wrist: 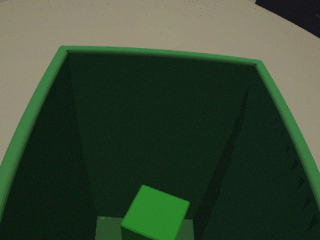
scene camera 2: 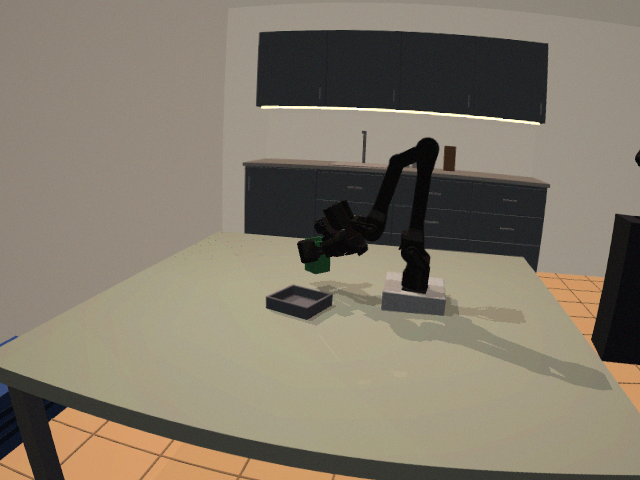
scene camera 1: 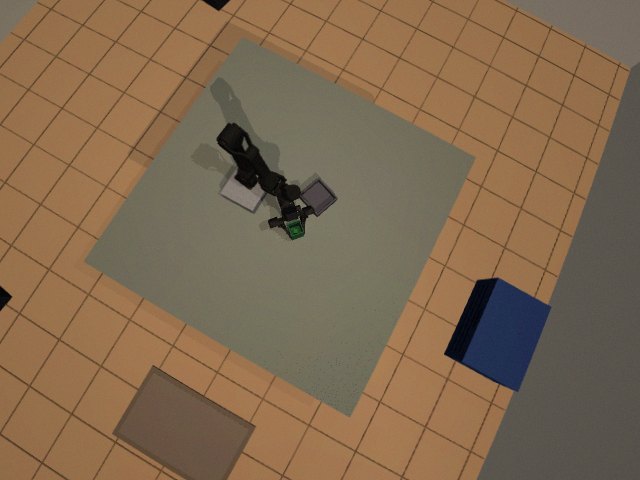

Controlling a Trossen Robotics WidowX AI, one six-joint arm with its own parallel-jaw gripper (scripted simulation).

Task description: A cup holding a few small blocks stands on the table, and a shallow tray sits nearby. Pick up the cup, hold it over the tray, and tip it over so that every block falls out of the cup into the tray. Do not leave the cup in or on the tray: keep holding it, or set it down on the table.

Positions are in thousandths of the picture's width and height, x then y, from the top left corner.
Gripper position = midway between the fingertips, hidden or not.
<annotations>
The gripper shows in scene camera 2 (488, 528) and in scene camera 1 (465, 493); in the wrist view it is out of frame.
</annotations>
